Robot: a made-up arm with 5 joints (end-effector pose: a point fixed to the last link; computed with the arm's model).
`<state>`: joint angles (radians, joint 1 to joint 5).
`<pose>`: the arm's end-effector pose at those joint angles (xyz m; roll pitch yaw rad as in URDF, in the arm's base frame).
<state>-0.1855 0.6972 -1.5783 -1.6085 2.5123</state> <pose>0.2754 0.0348 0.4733 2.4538 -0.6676 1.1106</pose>
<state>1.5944 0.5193 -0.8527 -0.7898 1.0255</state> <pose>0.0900 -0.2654 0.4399 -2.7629 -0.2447 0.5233</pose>
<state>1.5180 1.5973 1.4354 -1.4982 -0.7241</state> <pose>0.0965 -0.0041 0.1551 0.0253 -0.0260 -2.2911</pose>
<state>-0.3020 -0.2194 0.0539 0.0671 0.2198</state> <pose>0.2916 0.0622 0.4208 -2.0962 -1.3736 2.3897</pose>
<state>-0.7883 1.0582 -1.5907 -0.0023 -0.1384</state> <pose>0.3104 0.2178 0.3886 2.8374 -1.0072 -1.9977</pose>
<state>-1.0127 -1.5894 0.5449 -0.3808 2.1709</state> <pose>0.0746 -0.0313 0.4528 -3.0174 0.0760 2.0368</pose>
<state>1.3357 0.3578 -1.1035 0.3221 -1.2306</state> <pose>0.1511 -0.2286 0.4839 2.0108 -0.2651 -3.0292</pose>
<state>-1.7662 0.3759 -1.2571 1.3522 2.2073</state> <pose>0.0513 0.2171 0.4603 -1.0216 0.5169 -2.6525</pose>
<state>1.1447 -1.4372 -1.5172 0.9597 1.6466</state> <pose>-0.0145 0.2443 0.3614 2.7178 -0.0112 0.4014</pose>
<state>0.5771 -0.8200 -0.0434 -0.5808 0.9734</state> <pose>0.1307 -0.0218 0.5209 -3.0403 -0.0761 1.6359</pose>
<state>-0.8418 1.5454 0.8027 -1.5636 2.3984</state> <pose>0.1475 0.0599 0.0869 -0.6194 0.5204 3.0216</pose>
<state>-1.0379 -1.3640 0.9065 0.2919 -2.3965</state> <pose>0.1284 0.0582 0.3880 1.8257 0.8582 -0.3383</pose>
